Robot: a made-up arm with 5 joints. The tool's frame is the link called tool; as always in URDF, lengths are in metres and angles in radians. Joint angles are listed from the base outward.
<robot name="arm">
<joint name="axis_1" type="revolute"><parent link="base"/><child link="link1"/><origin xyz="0.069 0 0.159"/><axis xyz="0 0 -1"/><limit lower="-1.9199" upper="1.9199"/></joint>
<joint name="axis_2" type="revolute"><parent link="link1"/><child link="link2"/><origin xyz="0.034 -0.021 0.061"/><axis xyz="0 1 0"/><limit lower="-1.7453" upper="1.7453"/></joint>
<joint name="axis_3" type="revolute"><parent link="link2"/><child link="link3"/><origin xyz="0.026 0 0.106"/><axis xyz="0 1 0"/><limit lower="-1.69" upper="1.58"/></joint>
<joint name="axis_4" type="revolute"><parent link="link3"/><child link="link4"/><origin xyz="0.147 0 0.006"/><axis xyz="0 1 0"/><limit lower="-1.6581" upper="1.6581"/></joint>
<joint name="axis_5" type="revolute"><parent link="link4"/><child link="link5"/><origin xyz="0.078 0.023 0"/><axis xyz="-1 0 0"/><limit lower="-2.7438" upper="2.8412"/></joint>
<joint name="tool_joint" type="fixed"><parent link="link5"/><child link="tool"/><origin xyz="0 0 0" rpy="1.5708 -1.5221 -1.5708"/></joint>
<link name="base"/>
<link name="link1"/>
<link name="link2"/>
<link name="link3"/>
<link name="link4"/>
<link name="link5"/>
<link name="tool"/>
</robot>
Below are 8 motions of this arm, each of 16 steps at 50 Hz.
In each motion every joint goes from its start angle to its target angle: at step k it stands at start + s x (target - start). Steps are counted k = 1, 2, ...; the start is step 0. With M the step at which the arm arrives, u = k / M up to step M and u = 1 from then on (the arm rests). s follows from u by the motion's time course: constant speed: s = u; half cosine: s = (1 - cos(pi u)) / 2; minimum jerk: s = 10 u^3 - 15 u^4 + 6 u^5.
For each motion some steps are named. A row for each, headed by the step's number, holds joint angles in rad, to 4 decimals.
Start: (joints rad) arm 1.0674 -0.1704 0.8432 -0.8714 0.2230
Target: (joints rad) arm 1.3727 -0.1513 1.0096 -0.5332 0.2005
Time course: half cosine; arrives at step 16
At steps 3, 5, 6, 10, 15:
3: 1.0931 -0.1688 0.8572 -0.8429 0.2211
5: 1.1352 -0.1662 0.8802 -0.7962 0.2180
6: 1.1616 -0.1645 0.8946 -0.7670 0.2161
10: 1.2785 -0.1572 0.9582 -0.6376 0.2074
15: 1.3698 -0.1515 1.0080 -0.5364 0.2007

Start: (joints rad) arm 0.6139 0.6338 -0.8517 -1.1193 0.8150
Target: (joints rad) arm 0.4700 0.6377 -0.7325 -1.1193 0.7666
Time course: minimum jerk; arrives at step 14
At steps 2, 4, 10, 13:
2: 0.6106 0.6339 -0.8489 -1.1193 0.8139
4: 0.5931 0.6344 -0.8345 -1.1193 0.8080
10: 0.4908 0.6371 -0.7497 -1.1193 0.7736
13: 0.4705 0.6377 -0.7329 -1.1193 0.7668

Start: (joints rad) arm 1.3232 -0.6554 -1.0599 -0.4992 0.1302
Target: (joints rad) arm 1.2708 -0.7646 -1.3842 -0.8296 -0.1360
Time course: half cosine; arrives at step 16
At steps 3, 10, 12, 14, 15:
3: 1.3188 -0.6646 -1.0872 -0.5270 0.1078
10: 1.2870 -0.7309 -1.2841 -0.7276 -0.0538
12: 1.2785 -0.7486 -1.3367 -0.7812 -0.0970
14: 1.2728 -0.7604 -1.3719 -0.8170 -0.1259
15: 1.2713 -0.7636 -1.3811 -0.8264 -0.1334

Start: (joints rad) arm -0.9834 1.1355 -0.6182 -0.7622 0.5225
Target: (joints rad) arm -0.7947 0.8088 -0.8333 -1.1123 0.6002
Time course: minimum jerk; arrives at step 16
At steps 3, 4, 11, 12, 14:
3: -0.9742 1.1196 -0.6287 -0.7793 0.5263
4: -0.9639 1.1017 -0.6405 -0.7984 0.5305
11: -0.8287 0.8676 -0.7946 -1.0493 0.5862
12: -0.8142 0.8426 -0.8110 -1.0761 0.5922
14: -0.7977 0.8140 -0.8298 -1.1067 0.5990

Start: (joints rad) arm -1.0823 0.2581 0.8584 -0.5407 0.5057
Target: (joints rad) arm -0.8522 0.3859 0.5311 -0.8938 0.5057
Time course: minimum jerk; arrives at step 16
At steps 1, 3, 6, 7, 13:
1: -1.0818 0.2584 0.8577 -0.5415 0.5057
3: -1.0711 0.2643 0.8424 -0.5579 0.5057
6: -1.0190 0.2933 0.7683 -0.6379 0.5057
7: -0.9939 0.3072 0.7327 -0.6763 0.5057
13: -0.8634 0.3797 0.5471 -0.8766 0.5057

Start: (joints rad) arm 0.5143 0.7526 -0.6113 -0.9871 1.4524
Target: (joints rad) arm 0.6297 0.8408 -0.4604 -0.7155 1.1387
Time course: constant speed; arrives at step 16
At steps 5, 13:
5: 0.5504 0.7802 -0.5641 -0.9022 1.3544
13: 0.6081 0.8243 -0.4887 -0.7664 1.1975

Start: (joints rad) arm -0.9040 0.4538 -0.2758 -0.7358 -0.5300
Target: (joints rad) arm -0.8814 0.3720 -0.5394 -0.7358 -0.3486
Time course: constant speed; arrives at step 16
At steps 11, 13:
11: -0.8885 0.3976 -0.4570 -0.7358 -0.4053
13: -0.8856 0.3873 -0.4900 -0.7358 -0.3826

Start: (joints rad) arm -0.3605 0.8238 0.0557 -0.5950 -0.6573
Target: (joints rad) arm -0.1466 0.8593 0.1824 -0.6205 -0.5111
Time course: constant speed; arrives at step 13
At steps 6, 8, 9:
6: -0.2618 0.8402 0.1142 -0.6068 -0.5898
8: -0.2289 0.8456 0.1337 -0.6107 -0.5673
9: -0.2124 0.8484 0.1434 -0.6127 -0.5561

